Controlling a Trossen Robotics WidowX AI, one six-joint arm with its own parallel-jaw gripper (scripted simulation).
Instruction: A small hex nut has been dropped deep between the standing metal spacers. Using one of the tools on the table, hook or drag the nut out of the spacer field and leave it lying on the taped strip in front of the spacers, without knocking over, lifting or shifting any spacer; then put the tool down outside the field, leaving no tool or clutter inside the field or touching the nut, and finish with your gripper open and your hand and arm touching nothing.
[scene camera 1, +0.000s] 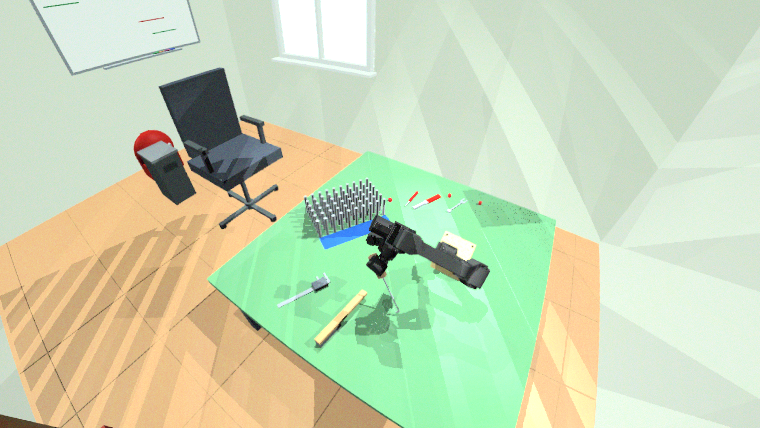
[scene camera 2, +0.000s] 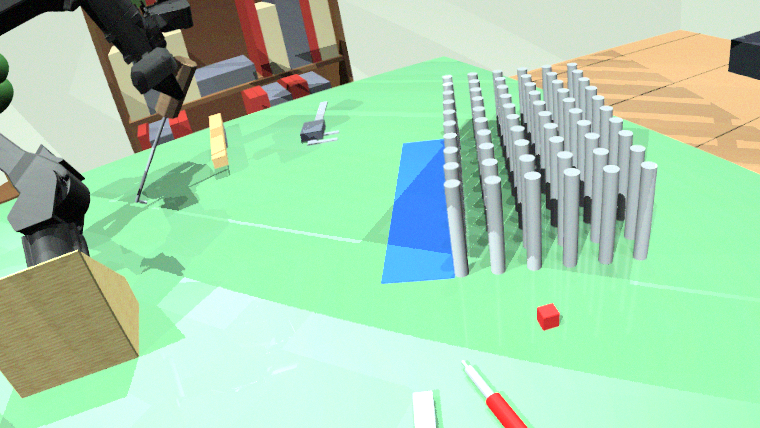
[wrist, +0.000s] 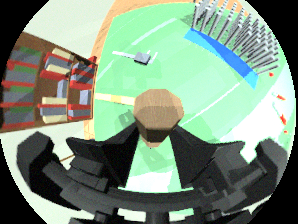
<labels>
gripper: scene camera 1 376, 267; scene camera 2 179, 92; wrist 154, 123
</labels>
